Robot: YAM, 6 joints.
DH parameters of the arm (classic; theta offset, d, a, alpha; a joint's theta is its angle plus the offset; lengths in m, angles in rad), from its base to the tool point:
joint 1: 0 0.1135 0.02 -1.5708
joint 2: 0 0 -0.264 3.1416
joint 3: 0.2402 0 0.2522 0
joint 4: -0.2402 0 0.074 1.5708
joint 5: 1.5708 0 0 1.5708
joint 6: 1.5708 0.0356 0 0
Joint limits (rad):
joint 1: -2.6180..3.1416
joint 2: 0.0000..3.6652
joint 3: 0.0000..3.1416
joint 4: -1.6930..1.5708
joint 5: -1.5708..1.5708
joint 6: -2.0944..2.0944
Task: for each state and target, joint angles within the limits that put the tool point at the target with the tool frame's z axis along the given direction. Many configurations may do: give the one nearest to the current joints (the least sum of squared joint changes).
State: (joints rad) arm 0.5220 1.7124 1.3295 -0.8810 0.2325 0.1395
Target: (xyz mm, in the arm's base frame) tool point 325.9 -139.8 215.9 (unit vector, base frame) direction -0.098 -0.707 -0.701
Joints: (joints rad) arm -0.3349 1.8321 1.3715 -0.9133 0.7749 0.1395
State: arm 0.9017 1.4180 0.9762 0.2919 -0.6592 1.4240
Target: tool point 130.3 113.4 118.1 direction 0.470 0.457 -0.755
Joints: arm 0.7075 1.0756 0.2234 -0.0047 -0.0418 1.4240
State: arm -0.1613 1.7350 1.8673 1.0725 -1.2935 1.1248
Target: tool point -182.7 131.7 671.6 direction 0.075 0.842 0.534
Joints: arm -0.5019 1.0932 2.7067 0.5233 -0.8857 1.1248
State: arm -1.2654 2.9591 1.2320 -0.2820 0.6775 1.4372
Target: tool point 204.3 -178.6 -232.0 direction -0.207 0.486 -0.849
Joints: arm -0.7467 3.1494 1.5016 -0.4393 -0.2178 1.4372
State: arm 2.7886 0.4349 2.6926 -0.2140 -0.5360 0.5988
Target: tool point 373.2 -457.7 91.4 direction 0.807 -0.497 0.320
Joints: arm 2.2350 0.0018 3.1395 -0.3417 0.3352 0.5988
